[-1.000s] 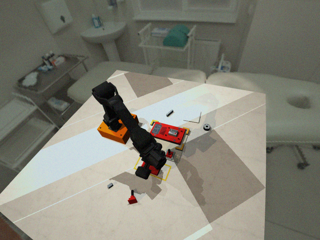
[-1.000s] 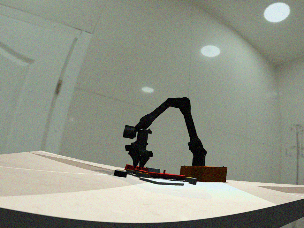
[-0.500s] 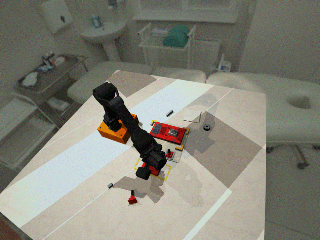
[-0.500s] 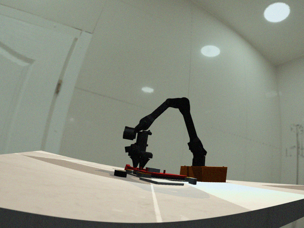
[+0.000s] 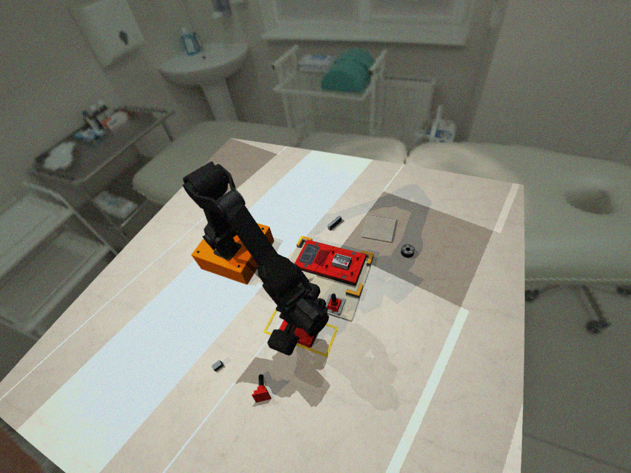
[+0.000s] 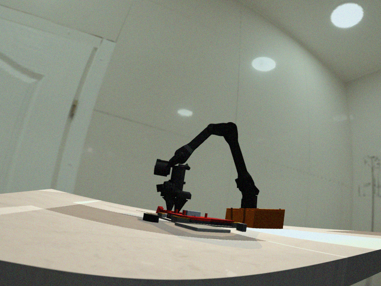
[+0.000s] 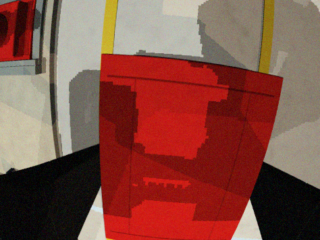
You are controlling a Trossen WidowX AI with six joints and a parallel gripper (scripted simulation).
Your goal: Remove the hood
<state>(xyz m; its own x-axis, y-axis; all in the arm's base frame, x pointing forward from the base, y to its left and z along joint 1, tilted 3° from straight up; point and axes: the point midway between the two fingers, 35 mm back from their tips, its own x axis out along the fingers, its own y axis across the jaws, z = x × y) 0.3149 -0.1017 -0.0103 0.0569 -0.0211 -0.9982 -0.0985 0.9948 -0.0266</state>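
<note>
Now: gripper tip 1 cm below the red hood. From my gripper tip the other things lie so: black wheel 18 cm ahead, 37 cm to the left.
</note>
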